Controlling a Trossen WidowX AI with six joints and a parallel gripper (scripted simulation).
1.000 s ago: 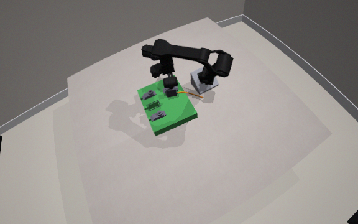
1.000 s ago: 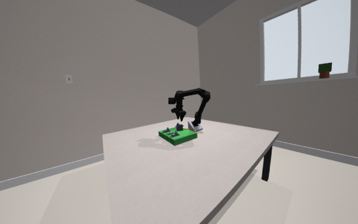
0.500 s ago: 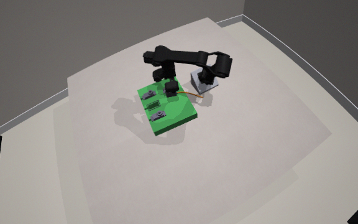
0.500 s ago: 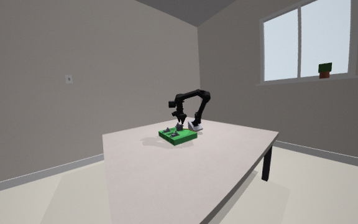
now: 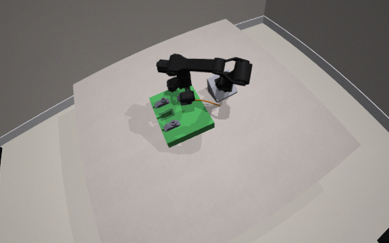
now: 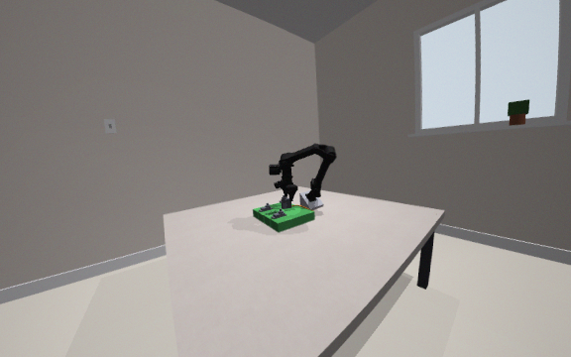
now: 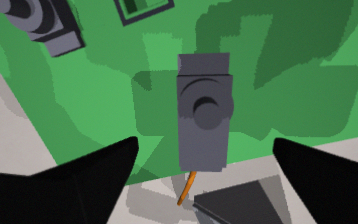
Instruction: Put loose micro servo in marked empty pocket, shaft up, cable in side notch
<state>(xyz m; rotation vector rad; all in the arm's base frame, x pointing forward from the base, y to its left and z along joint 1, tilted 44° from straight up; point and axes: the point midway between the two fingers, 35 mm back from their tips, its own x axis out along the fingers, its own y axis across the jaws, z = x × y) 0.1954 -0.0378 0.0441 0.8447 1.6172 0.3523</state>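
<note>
The green deck is 7 cm below my gripper tip, 2 cm to the left of it and 2 cm ahead of it.
</note>
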